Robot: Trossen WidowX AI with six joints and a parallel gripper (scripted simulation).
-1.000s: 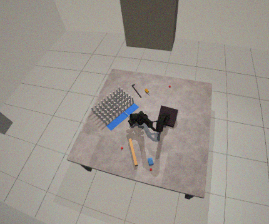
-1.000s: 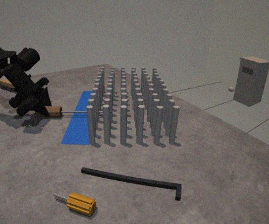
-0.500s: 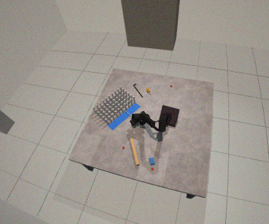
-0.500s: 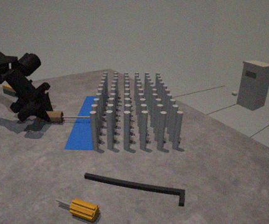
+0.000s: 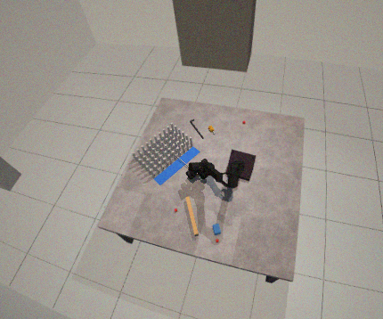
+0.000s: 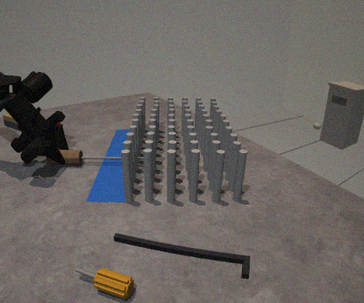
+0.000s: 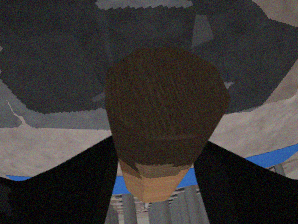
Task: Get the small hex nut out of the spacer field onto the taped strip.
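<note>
Now: the brown-handled tool 9 cm ahead of my gripper tip and 5 cm to the right of it. From my gripper tip the other things lie so: blue taped strip: 14 cm ahead, 3 cm to the right, 1 cm below; then blue block: 39 cm to the left, 26 cm behind; then screwdriver: 41 cm to the right, 4 cm behind.
</note>
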